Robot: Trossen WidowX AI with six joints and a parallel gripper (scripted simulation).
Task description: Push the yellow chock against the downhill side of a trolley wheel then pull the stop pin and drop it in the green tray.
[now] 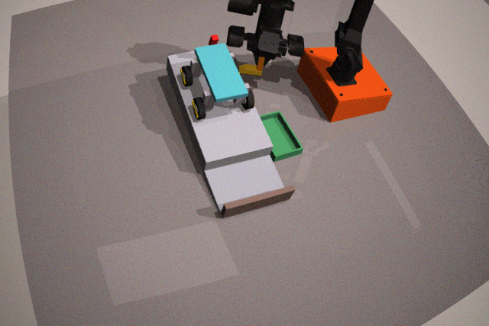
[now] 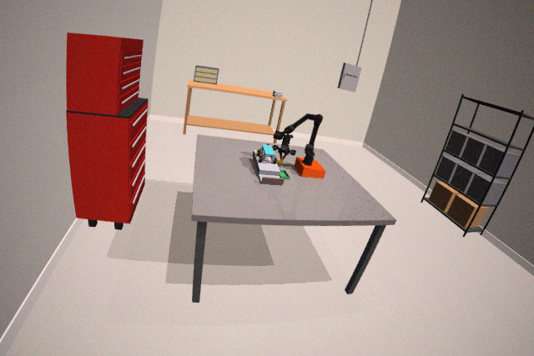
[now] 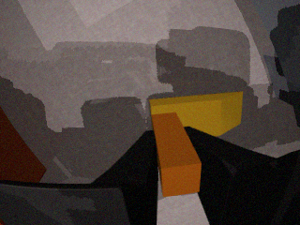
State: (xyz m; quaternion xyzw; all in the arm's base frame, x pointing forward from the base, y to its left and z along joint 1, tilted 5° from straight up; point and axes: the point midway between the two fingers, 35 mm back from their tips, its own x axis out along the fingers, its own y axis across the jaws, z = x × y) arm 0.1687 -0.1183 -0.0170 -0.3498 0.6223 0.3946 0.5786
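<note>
The trolley lies 160 mm ahead of my gripper tip, 90 mm to the left of it and 70 mm above it. From my gripper tip the other things lie so: yellow chock: 20 mm ahead, 10 mm to the right, 10 mm below; red-headed stop pin: 140 mm ahead, 90 mm above, 10 mm to the right; brown bar: 360 mm to the left, 170 mm ahead, 10 mm below.
</note>
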